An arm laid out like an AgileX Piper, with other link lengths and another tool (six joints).
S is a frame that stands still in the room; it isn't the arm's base.
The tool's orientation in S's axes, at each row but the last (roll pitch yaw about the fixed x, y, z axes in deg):
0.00, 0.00, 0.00
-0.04, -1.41, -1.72
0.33, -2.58, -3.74
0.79, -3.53, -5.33
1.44, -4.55, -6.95
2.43, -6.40, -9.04
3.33, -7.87, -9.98
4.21, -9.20, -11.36
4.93, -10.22, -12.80
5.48, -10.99, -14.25
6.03, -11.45, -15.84
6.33, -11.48, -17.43
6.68, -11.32, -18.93
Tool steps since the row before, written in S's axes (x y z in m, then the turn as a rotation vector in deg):
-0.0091, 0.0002, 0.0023, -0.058, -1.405, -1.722
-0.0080, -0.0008, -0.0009, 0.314, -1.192, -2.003
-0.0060, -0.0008, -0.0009, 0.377, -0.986, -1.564
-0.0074, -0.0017, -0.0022, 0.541, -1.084, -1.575
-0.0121, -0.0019, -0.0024, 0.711, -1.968, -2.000
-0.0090, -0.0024, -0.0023, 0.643, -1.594, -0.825
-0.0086, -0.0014, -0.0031, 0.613, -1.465, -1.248
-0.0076, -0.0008, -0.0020, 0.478, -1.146, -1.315
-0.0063, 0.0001, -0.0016, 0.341, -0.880, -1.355
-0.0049, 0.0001, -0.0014, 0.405, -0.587, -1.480
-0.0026, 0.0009, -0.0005, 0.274, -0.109, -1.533
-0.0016, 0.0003, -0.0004, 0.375, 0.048, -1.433
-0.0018, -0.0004, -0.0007, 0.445, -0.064, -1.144
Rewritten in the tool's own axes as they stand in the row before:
-0.0091, 0.0002, 0.0023, -0.058, -1.405, -1.722
-0.0080, -0.0010, -0.0007, 0.300, -1.181, -2.012
-0.0060, -0.0012, -0.0006, 0.370, -0.968, -1.577
-0.0073, -0.0024, -0.0017, 0.541, -1.051, -1.597
-0.0119, -0.0034, -0.0014, 0.782, -1.919, -2.021
-0.0087, -0.0038, -0.0012, 0.788, -1.511, -0.855
-0.0086, -0.0030, -0.0018, 0.679, -1.413, -1.274
-0.0075, -0.0023, -0.0006, 0.475, -1.130, -1.330
-0.0064, -0.0013, -0.0004, 0.279, -0.902, -1.355
-0.0050, -0.0011, -0.0004, 0.245, -0.616, -1.503
-0.0028, 0.0002, 0.0000, -0.017, -0.194, -1.549
-0.0017, -0.0002, 0.0000, 0.051, -0.005, -1.481
-0.0017, -0.0010, -0.0003, 0.209, -0.057, -1.210

